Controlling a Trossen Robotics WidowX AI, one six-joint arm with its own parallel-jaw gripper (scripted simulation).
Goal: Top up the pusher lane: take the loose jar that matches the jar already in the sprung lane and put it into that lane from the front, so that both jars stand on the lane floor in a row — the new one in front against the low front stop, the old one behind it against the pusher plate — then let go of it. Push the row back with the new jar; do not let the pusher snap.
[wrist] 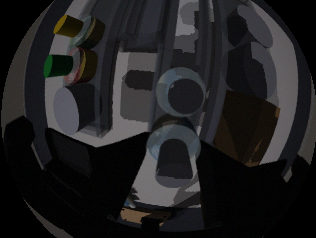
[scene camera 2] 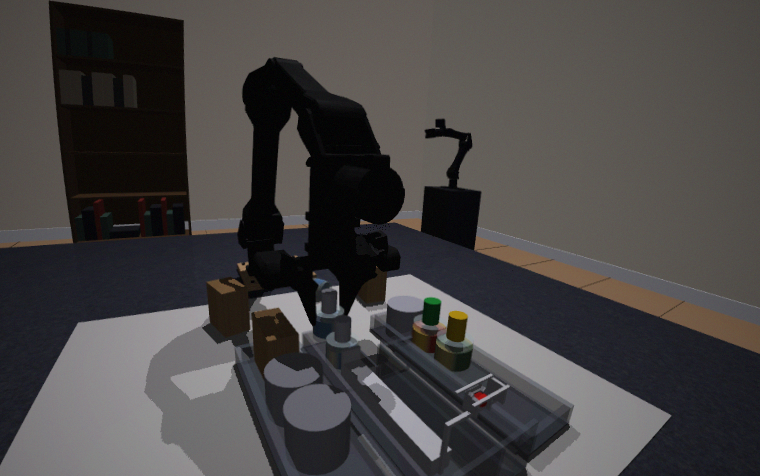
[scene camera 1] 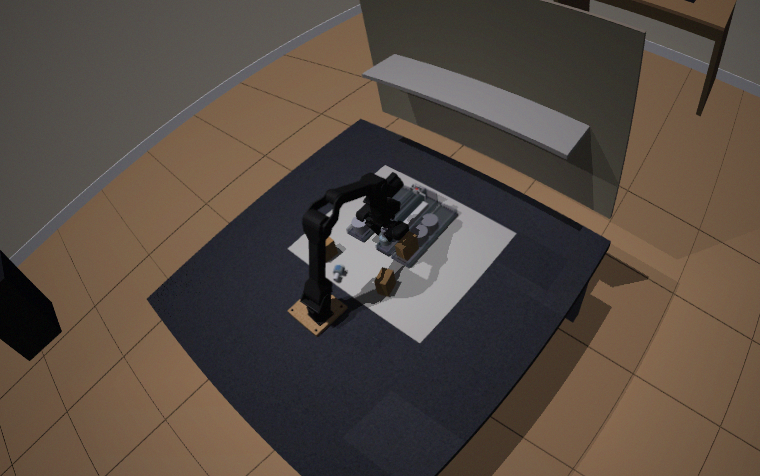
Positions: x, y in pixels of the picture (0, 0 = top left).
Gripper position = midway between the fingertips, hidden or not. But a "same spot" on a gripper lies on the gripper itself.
my gripper: wrist; scene camera 2; scene camera 1 385, 238
same spot on my gripper: (scene camera 2: 306, 287) = (wrist: 281, 161)
